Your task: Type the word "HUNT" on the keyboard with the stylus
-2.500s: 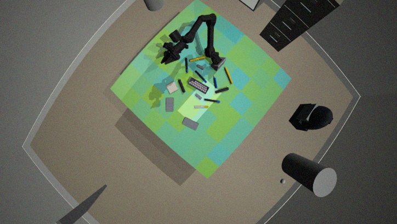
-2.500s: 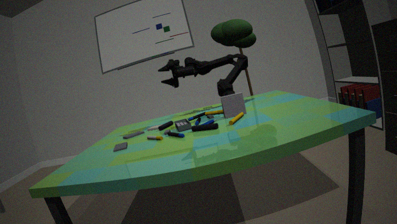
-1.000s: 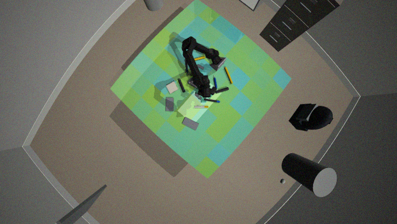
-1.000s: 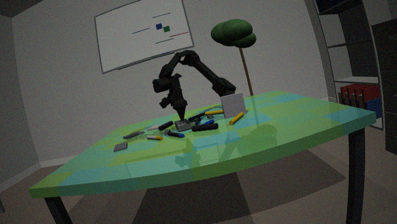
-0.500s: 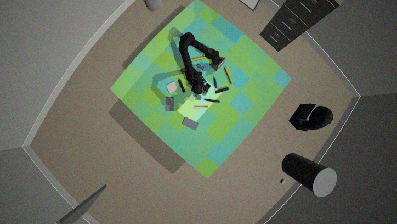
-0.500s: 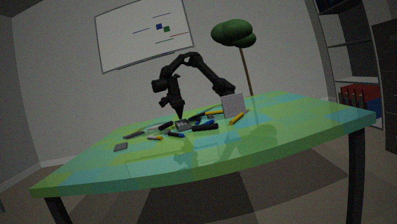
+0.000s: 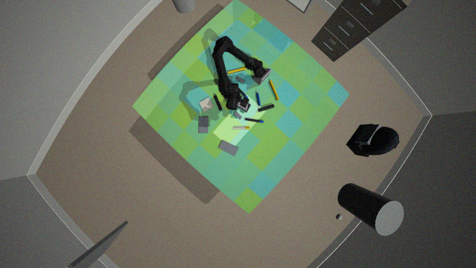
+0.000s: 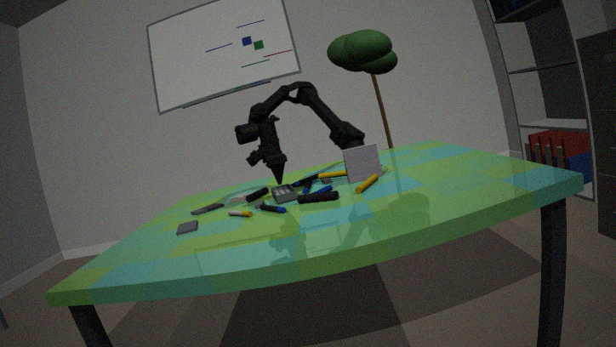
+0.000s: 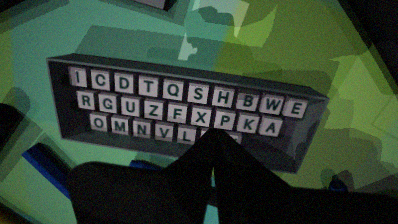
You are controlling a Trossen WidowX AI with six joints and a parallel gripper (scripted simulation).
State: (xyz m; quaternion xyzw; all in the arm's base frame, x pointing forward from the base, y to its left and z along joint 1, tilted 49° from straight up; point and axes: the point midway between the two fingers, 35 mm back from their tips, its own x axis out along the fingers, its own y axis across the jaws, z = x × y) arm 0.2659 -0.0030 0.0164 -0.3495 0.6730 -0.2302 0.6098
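My gripper tip is 140 mm past the stylus, 100 mm to the right of it and 30 mm above it. Also, from my gripper tip: beige block (160 mm ahead, 150 mm to the right, 40 mm below); yellow marker (110 mm ahead, 180 mm to the left, 30 mm below).
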